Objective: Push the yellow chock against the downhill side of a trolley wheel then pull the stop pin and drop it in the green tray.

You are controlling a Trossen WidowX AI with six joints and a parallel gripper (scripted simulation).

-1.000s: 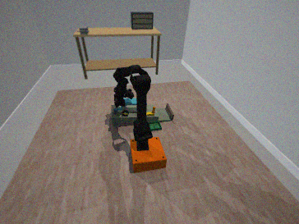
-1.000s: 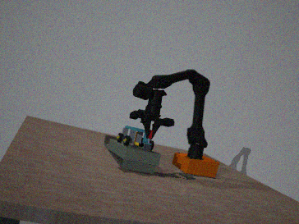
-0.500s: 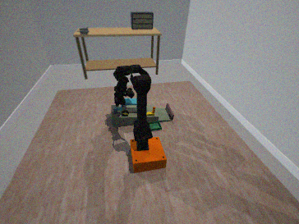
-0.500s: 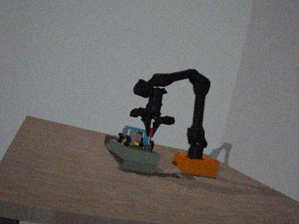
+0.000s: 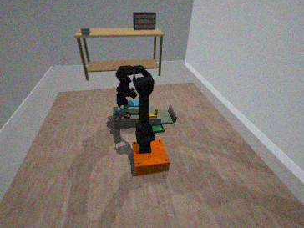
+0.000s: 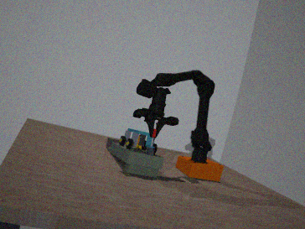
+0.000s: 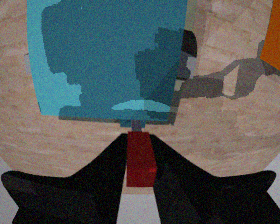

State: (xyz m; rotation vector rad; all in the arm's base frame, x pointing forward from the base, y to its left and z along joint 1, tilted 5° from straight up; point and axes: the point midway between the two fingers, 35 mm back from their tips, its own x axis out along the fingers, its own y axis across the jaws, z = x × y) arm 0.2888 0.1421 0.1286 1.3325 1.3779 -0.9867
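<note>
The green tray lies 230 mm to the right of my gripper tip, 160 mm below it and 80 mm behind it. From my gripper tip the other things lie so: red-headed stop pin: right at my gripper tip; grey-green ramp: 110 mm to the right, 110 mm below, 30 mm ahead; blue trolley: 110 mm to the right, 40 mm below, 30 mm ahead.
</note>
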